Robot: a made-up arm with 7 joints.
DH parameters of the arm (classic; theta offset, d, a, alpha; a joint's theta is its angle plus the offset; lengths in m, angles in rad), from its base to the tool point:
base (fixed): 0 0 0 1.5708
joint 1: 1.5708 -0.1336 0 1.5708
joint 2: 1.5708 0 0 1.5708
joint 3: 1.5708 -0.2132 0 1.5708
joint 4: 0 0 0 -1.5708
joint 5: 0 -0.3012 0 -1.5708
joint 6: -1.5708 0 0 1.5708
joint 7: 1.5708 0 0 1.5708
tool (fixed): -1.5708 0 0 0
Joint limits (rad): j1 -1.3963..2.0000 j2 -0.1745..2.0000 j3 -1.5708..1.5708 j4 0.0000..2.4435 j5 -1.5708..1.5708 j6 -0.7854..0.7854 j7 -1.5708..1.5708
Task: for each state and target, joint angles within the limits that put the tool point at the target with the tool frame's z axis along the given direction. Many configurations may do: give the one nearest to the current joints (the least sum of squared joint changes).
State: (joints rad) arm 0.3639 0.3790 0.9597 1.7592 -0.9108 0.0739 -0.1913
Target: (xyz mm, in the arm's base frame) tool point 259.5 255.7 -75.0 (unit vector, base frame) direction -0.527 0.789 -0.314
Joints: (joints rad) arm -0.2010 0.7612 0.2663 1.9564 -1.0806 -0.7854 -0.3930
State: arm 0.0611 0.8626 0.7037 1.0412 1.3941 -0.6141 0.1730
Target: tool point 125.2 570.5 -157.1 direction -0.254 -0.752 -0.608
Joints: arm -0.0999 0.9295 0.8059 0.7375 1.3225 -0.7103 0.3198
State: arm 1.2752 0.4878 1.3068 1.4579 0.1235 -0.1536 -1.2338
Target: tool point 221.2 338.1 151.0 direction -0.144 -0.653 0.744
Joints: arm 1.4099 -0.1555 0.8992 1.7479 0.1823 -0.1524 -1.5050
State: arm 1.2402 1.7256 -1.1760 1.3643 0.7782 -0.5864 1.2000
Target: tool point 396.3 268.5 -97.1 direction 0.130 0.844 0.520
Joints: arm 1.1656 1.0150 -1.3282 1.1835 0.8086 -0.6114 1.4555
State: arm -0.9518 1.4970 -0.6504 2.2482 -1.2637 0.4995 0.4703
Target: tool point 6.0 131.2 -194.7 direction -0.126 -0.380 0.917
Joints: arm -0.8956 1.6974 -0.6393 2.4415 -1.2262 0.7854 1.0240
